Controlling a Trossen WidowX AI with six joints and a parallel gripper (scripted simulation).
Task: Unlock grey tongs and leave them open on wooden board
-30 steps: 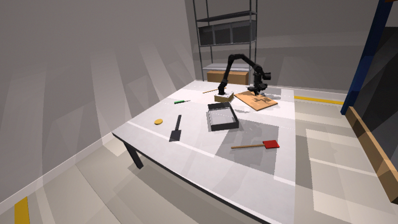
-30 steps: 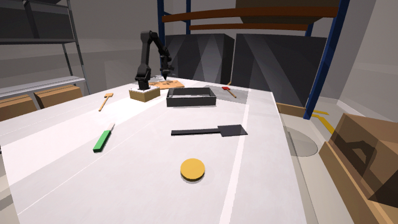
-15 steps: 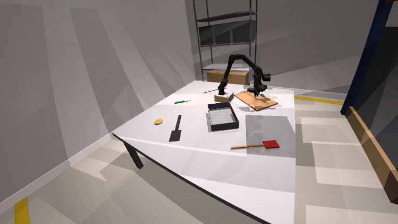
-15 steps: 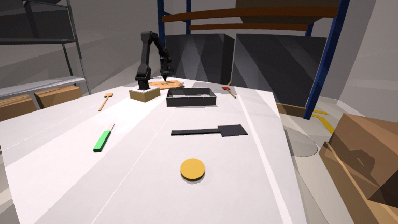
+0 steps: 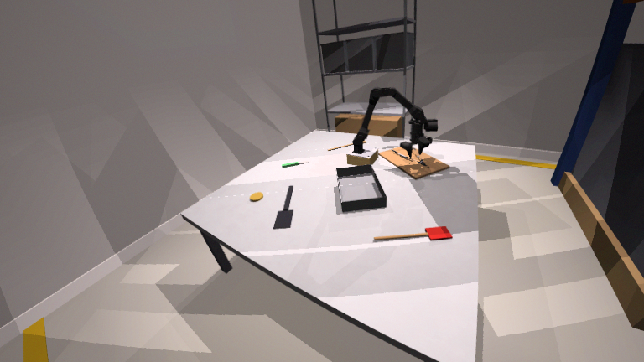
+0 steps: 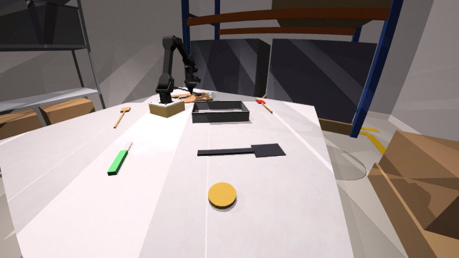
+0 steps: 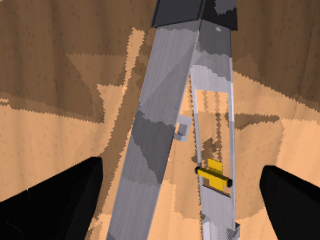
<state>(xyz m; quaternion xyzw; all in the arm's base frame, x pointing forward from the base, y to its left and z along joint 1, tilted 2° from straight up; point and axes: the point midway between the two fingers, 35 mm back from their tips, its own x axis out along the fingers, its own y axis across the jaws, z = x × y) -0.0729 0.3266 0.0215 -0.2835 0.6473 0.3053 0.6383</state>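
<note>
My gripper tip is 20 mm past the wooden board, 20 mm to the left of it and 40 mm above it. Also, from my gripper tip: red spatula 570 mm ahead, 110 mm to the left, 40 mm below; then roasting tin 370 mm ahead, 210 mm to the right, 20 mm below; then green-handled tool 240 mm ahead, 700 mm to the right, 40 mm below.
</note>
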